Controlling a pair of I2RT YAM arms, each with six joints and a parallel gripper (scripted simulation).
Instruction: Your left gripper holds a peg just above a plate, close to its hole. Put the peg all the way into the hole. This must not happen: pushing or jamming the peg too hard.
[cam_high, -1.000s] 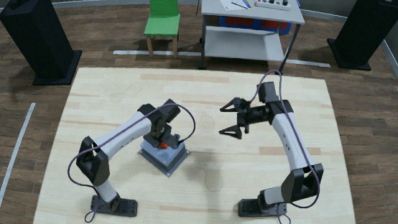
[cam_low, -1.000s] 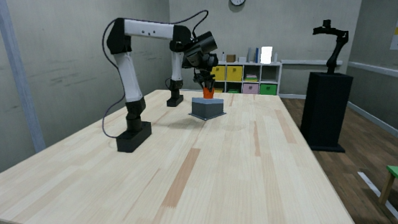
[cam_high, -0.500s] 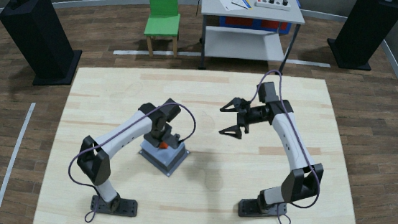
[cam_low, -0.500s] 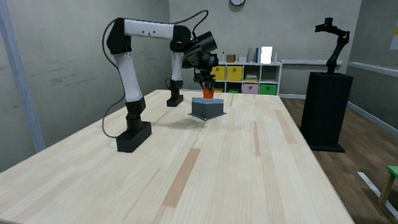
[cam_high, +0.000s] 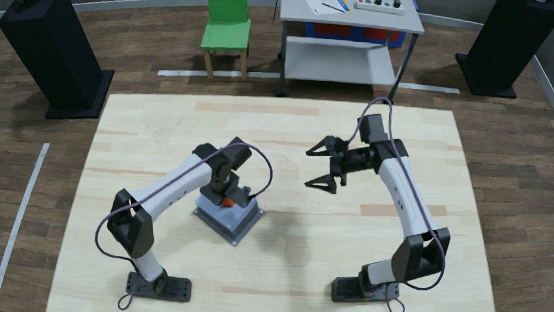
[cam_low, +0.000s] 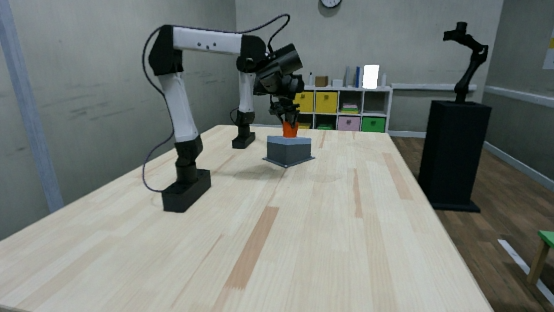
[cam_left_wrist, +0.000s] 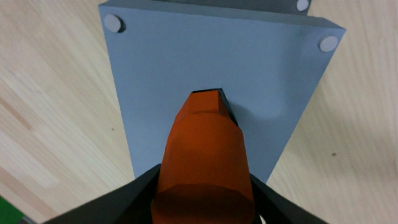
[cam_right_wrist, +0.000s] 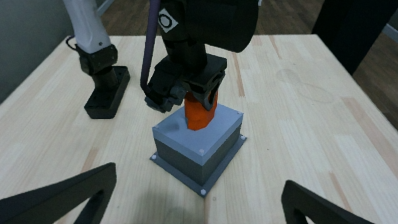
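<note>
My left gripper is now 2 cm above the orange peg. From my left hand the other things lie so: blue-grey plate 1 cm to the right, 7 cm below.
</note>
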